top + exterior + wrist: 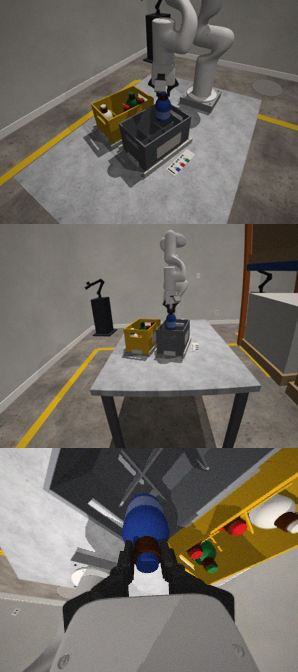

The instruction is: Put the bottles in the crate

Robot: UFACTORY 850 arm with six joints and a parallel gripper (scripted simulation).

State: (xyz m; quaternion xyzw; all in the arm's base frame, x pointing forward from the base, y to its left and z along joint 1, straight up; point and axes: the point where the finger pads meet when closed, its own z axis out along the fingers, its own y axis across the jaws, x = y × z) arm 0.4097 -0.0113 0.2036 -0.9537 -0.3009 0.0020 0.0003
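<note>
Now: hand 7 cm above the blue-label bottle. From my hand the other things lie so: grey crate 17 cm below, 9 cm ahead, 3 cm to the left; red bottle 17 cm to the right, 17 cm below, 9 cm ahead; yellow crate 21 cm to the right, 17 cm below, 8 cm ahead.
</note>
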